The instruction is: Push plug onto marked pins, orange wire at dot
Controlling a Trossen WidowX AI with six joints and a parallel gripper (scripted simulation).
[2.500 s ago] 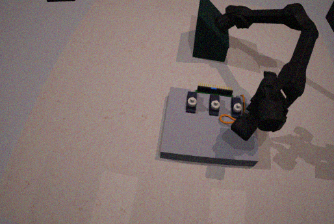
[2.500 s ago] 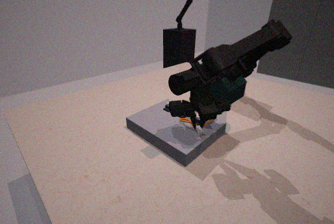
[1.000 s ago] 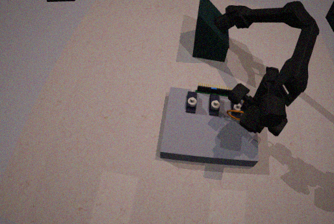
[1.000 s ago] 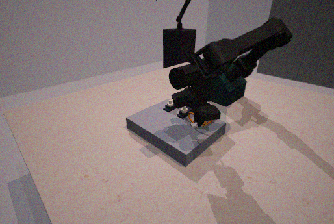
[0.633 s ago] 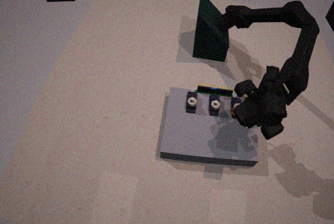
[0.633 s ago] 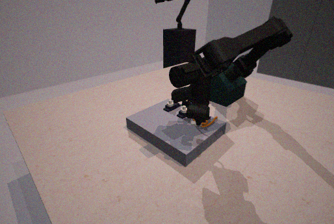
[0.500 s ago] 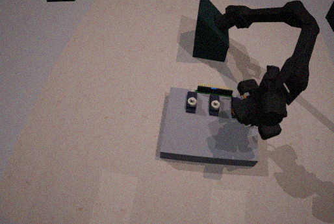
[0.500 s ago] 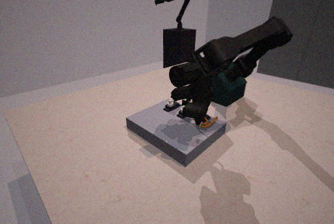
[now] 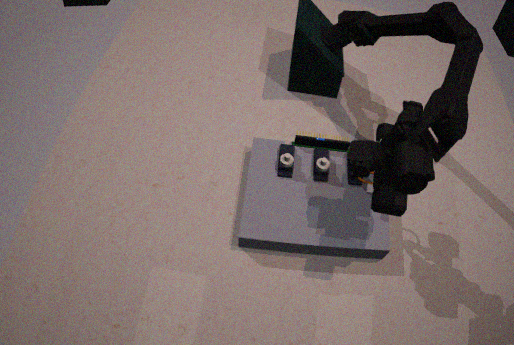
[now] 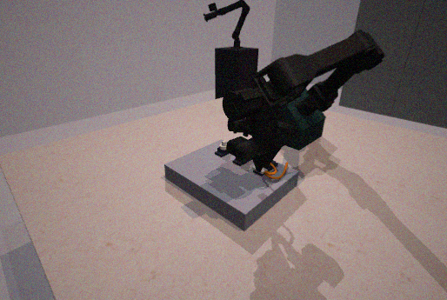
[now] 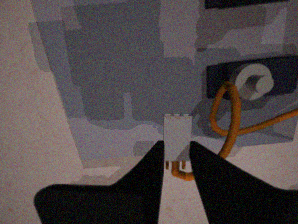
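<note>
My gripper tip is now 13 cm past the blue band, 12 cm to the left of it and 2 cm above it. Also, from my gripper tip: grey holder 3 cm ahead, 11 cm to the right, 7 cm below; black pin strip 13 cm behind, 11 cm to the right, 3 cm below.
</note>
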